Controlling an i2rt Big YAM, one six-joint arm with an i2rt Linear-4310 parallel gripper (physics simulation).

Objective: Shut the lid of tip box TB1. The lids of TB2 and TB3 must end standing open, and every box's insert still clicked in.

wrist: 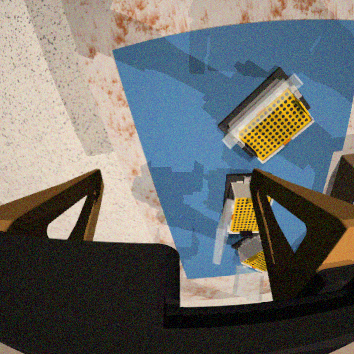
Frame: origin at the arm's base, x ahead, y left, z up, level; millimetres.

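Where they show: gripper, fingertip midpoint: [176, 176].
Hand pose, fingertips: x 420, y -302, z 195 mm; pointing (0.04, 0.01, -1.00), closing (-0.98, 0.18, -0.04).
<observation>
Each offset is from my fingertips to the top centre of the thing. "spot": to the spot under its first point. Level surfaces: height alone.
Three tip boxes with yellow, dark-holed inserts show in the wrist view; I cannot tell which is TB1, TB2 or TB3. The largest-looking box @(146 mm back, 85 mm left, 207 mm down) [276, 125] sits at the upper right, tilted diagonally, with a clear lid strip @(spot: 56 mm back, 55 mm left, 138 mm down) [231, 140] along its upper-left side, seemingly standing open. A second box @(105 mm back, 298 mm left, 207 mm down) [242, 215] is partly hidden behind the right finger; a clear panel @(spot: 28 mm back, 261 mm left, 138 mm down) [219, 240] stands at its left. A third box @(159 mm back, 514 mm left, 207 mm down) [254, 259] is below it, also partly hidden, with a clear panel [247, 284] beneath. Visible inserts look seated. My gripper [176, 176] is open and empty, left of the boxes.
The boxes are on a blue mat @(282 mm down) [155, 125] on a rust-stained pale surface @(285 mm down) [145, 25]. A dark object [344, 185] stands at the right edge, partly cut off. A speckled pale surface [35, 115] lies to the left, with a grey shadow-like band across it.
</observation>
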